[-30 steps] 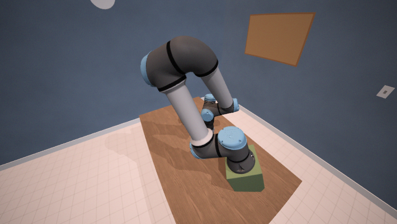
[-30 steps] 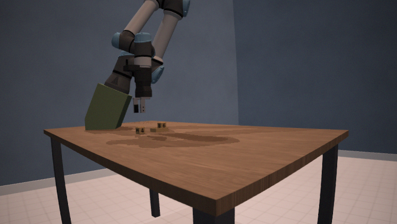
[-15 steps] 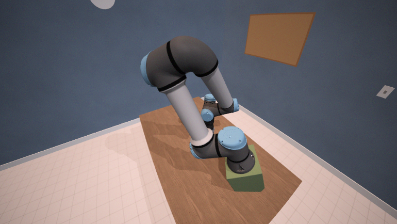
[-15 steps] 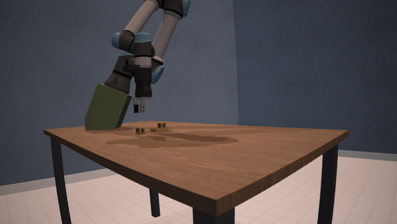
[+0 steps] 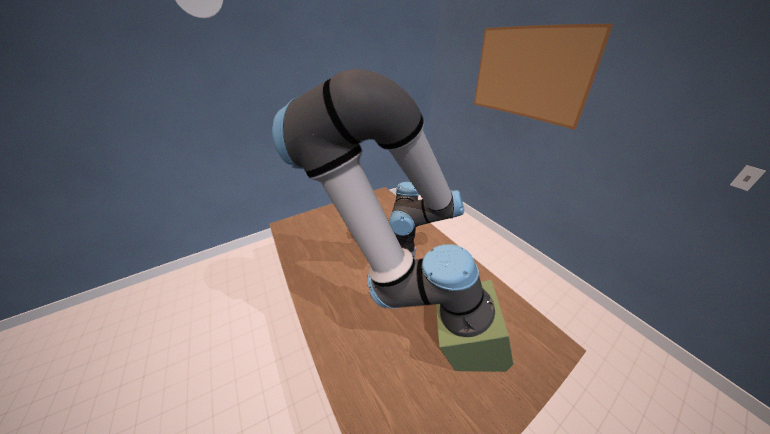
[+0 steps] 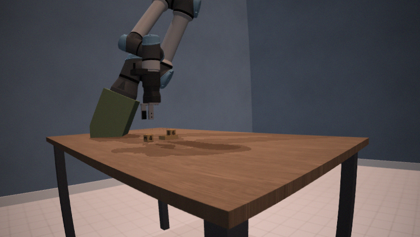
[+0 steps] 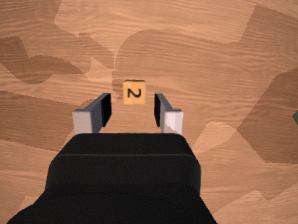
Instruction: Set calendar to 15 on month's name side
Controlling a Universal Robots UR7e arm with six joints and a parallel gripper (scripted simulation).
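Right now my hand is 9 cm above the wooden cube. Also, from my hand: wooden tray: 11 cm to the left, 10 cm below, 1 cm behind.
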